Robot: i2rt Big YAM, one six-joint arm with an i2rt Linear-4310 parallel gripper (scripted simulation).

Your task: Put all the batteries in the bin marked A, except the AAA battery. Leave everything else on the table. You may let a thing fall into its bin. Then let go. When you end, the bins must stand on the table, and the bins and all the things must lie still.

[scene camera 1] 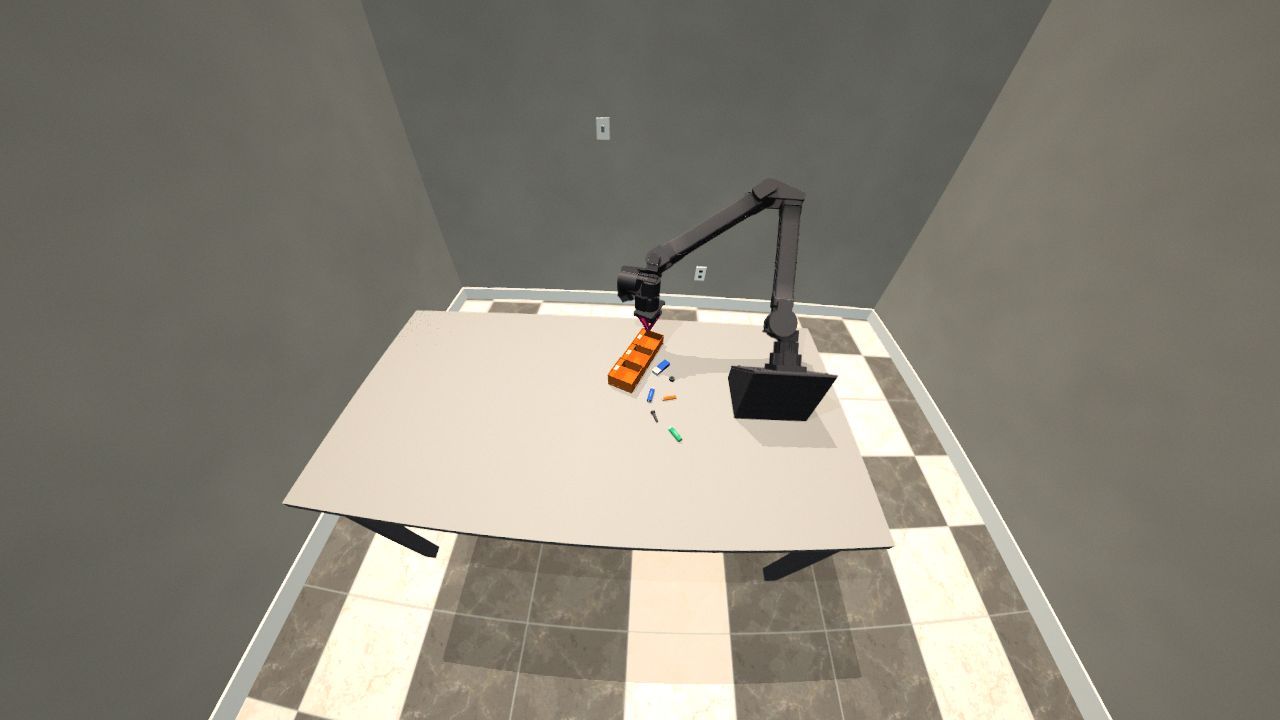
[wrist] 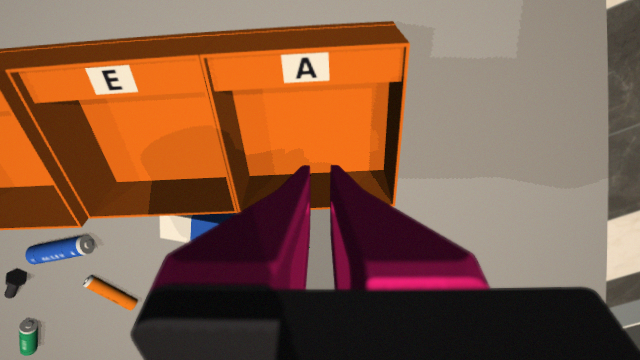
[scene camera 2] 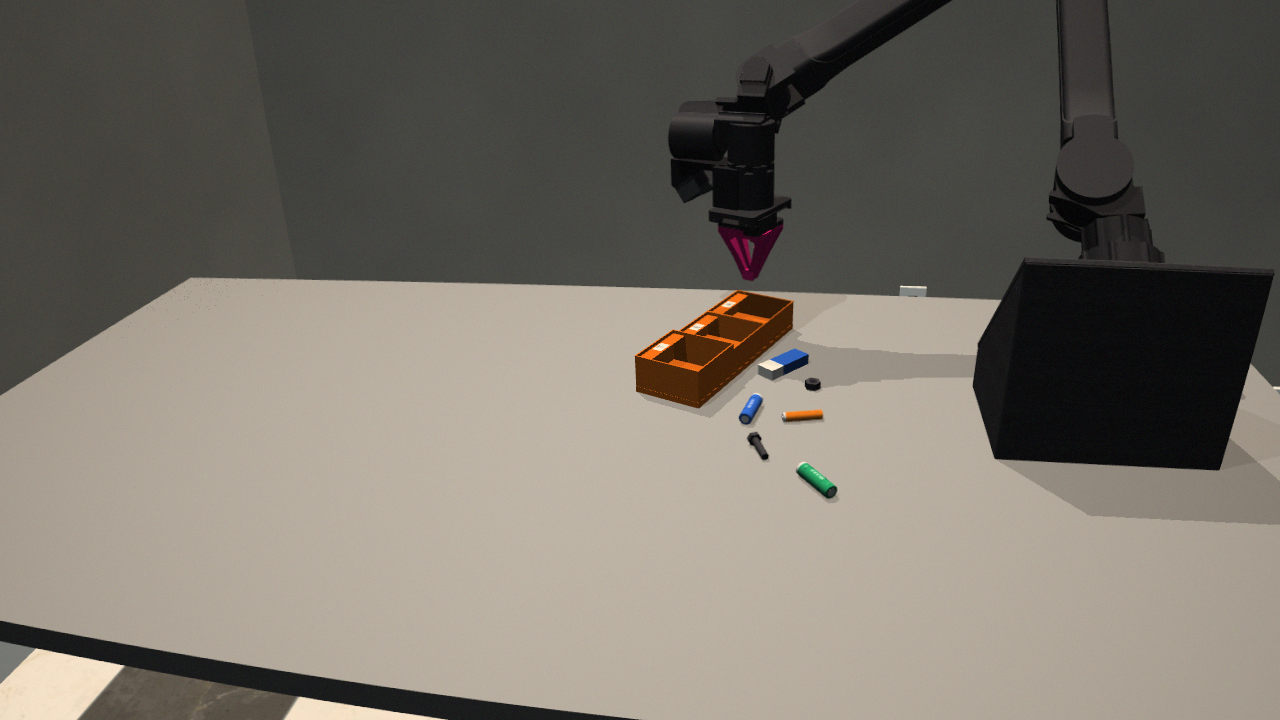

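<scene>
There's a thin orange battery here, along with an orange three-part bin. I can see my gripper too, and it's also there in the wrist view.
</scene>
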